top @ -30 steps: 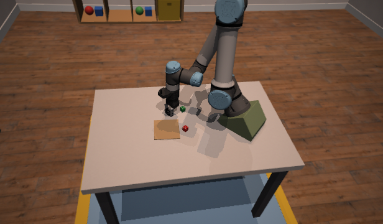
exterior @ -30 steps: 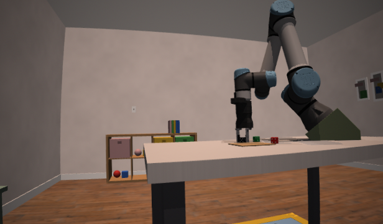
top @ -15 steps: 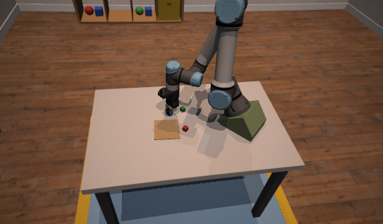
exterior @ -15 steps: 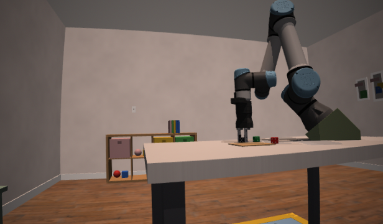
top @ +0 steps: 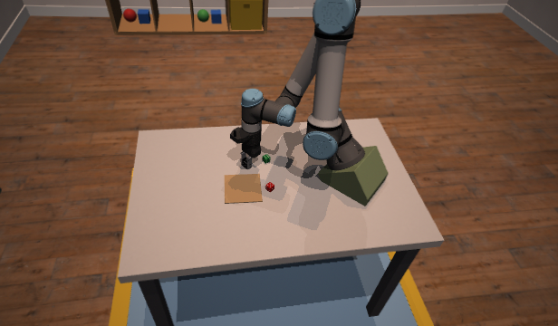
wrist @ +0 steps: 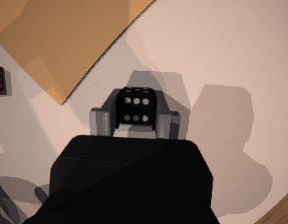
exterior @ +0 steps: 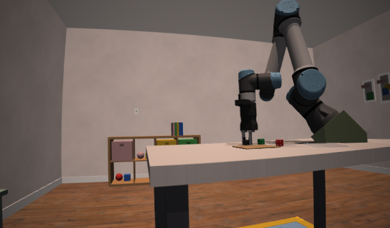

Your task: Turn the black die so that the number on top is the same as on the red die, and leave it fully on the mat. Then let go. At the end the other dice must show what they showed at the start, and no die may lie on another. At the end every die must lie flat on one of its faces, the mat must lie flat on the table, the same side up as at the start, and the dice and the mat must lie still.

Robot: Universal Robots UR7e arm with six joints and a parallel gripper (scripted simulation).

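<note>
Now: hand 10 cm to the right of the tan mat, 6 cm short of it and 2 cm above it. Round my hand: red die 15 cm to the left, 3 cm behind, 1 cm below; then green die 9 cm behind, 1 cm below; then black die 1 cm below.
</note>
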